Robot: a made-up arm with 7 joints. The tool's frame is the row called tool. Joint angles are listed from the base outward.
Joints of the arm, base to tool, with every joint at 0 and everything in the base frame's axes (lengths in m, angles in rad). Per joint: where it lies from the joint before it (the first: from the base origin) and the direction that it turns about. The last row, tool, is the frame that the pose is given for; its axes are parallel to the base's.
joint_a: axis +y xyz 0 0 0.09
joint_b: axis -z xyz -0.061 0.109 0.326
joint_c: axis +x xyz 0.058 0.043 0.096
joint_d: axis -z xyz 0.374 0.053 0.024
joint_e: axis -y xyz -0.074 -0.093 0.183
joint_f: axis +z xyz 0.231 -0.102 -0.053
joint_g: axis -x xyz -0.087 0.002 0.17
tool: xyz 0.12 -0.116 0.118
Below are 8 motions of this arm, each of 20 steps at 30 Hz.
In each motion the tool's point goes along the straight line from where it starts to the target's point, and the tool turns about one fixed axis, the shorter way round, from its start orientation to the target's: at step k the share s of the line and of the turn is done. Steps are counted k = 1, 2, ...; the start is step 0. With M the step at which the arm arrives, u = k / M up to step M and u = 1 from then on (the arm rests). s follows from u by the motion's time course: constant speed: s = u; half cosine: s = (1 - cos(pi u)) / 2; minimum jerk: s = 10 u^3 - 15 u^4 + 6 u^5.
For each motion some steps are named. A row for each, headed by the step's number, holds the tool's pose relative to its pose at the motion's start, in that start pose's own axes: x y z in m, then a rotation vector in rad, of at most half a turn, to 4 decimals.
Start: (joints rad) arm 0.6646 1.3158 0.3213 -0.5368 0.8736 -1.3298 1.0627
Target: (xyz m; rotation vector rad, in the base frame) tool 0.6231 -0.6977 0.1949 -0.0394 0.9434 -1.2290
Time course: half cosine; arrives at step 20
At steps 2, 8, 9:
2: -0.0035 0.0176 -0.0117 -0.0048 0.0101 0.0250
8: -0.0500 0.2487 -0.1658 -0.0678 0.1424 0.3531
9: -0.0611 0.3036 -0.2025 -0.0828 0.1738 0.4311

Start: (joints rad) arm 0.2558 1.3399 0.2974 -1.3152 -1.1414 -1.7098 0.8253
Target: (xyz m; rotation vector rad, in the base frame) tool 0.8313 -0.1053 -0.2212 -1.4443 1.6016 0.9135
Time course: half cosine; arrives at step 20
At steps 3, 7, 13, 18, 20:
3: -0.0274 0.0341 0.0296 -0.0581 -0.0554 0.0387
7: -0.1375 0.1706 0.1481 -0.2911 -0.2776 0.1940
13: -0.3661 0.4544 0.3945 -0.7753 -0.7391 0.5166
18: -0.4912 0.6097 0.5294 -1.0403 -0.9918 0.6932
20: -0.5035 0.6250 0.5426 -1.0664 -1.0167 0.7106

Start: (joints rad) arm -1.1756 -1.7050 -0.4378 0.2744 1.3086 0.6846 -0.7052
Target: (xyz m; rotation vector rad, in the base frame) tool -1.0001 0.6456 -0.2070 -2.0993 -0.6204 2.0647
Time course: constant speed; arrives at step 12
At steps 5, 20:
5: 0.1543 0.0716 -0.1836 0.1445 0.3157 0.1253
20: 0.3702 0.1720 -0.4407 0.3468 0.7576 0.3007

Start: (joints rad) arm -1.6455 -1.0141 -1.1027 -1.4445 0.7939 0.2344 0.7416
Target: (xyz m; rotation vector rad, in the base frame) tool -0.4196 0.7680 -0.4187 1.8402 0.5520 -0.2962
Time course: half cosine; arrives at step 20
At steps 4, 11, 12, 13, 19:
4: 0.0263 0.0307 0.0021 -0.0793 0.0221 0.0591
11: 0.1595 0.1856 0.0129 -0.4801 0.1341 0.3580
12: 0.1805 0.2101 0.0146 -0.5434 0.1518 0.4053
13: 0.2005 0.2334 0.0162 -0.6036 0.1686 0.4502
19: 0.2741 0.3190 0.0221 -0.8252 0.2305 0.6154

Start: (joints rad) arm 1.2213 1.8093 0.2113 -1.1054 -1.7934 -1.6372 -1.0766
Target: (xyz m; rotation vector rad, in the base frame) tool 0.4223 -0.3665 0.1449 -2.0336 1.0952 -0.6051
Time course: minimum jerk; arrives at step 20
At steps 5, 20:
5: -0.0314 0.0233 -0.0008 -0.0266 -0.0992 0.0212
20: -0.3031 0.2255 -0.0074 -0.2568 -0.9584 0.2051

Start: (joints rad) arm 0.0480 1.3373 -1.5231 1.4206 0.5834 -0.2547 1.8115
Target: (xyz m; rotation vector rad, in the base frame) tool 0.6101 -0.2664 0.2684 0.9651 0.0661 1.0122
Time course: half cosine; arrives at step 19
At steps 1, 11, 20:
1: -0.0017 -0.0008 0.0006 -0.0004 0.0042 -0.0023
11: -0.1585 -0.0772 0.0558 -0.0341 0.3846 -0.2130
20: -0.2545 -0.1239 0.0896 -0.0548 0.6176 -0.3421

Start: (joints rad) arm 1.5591 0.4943 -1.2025 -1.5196 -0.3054 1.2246 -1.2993
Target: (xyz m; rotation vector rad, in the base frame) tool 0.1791 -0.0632 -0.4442 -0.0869 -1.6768 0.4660
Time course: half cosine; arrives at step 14
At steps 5, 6, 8, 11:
5: 0.0097 -0.0381 -0.0241 0.1401 0.0705 -0.0526
6: 0.0134 -0.0523 -0.0332 0.1924 0.0968 -0.0723
8: 0.0210 -0.0822 -0.0521 0.3026 0.1523 -0.1137
11: 0.0306 -0.1198 -0.0760 0.4410 0.2219 -0.1657

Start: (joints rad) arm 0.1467 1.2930 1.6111 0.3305 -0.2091 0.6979 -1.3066
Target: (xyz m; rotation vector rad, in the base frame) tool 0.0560 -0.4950 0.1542 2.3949 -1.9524 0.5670
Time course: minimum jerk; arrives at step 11
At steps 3, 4, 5, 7, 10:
3: 0.0004 -0.0072 0.0048 0.0553 -0.0057 0.0386
4: 0.0007 -0.0143 0.0095 0.1102 -0.0113 0.0768
5: 0.0011 -0.0231 0.0153 0.1782 -0.0183 0.1243
7: 0.0020 -0.0413 0.0274 0.3191 -0.0327 0.2225
10: 0.0027 -0.0552 0.0366 0.4265 -0.0437 0.2973

